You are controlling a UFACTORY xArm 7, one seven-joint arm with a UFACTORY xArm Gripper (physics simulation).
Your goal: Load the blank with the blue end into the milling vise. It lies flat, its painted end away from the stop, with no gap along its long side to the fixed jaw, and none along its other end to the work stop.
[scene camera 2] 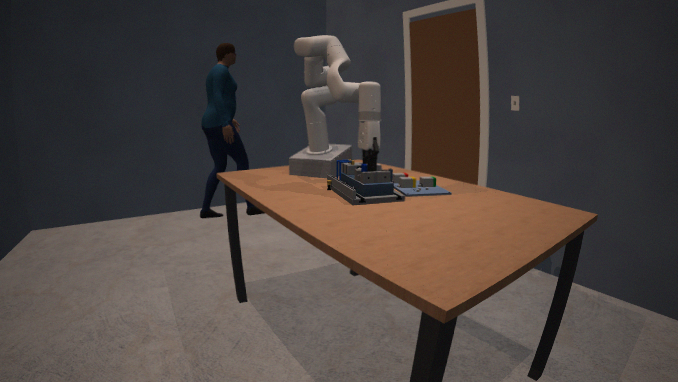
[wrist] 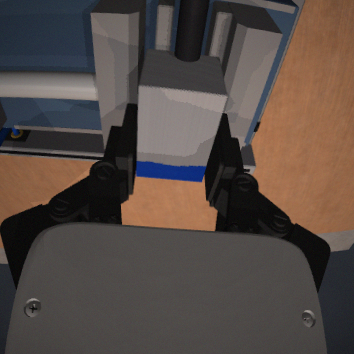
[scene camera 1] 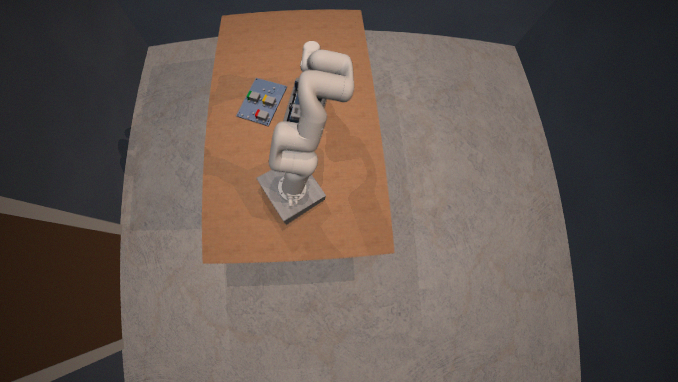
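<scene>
The grey blank (wrist: 181,127) with the blue end is between my fingers in the wrist view. Its painted end points toward the wrist camera, its other end toward a dark round rod (wrist: 192,30). My gripper (wrist: 173,127) (scene camera 2: 370,164) is shut on it, one finger on each long side. The milling vise (wrist: 45,37) (scene camera 2: 370,187) (scene camera 1: 296,112) has a grey jaw block (wrist: 117,65) left of the blank and another grey block (wrist: 257,57) to its right in the wrist view. The blank's underside and any gap at the jaw or stop are hidden. In scene camera 1 the arm hides the gripper.
A blue board (scene camera 1: 274,90) (scene camera 2: 425,191) beside the vise bears three other grey blanks, with a green end (scene camera 1: 254,96), a yellow end (scene camera 1: 269,101) and a red end (scene camera 1: 261,115). The arm's grey base (scene camera 1: 295,205) (scene camera 2: 317,165) stands on the wooden table (scene camera 1: 240,215). A person (scene camera 2: 220,100) stands behind the table.
</scene>
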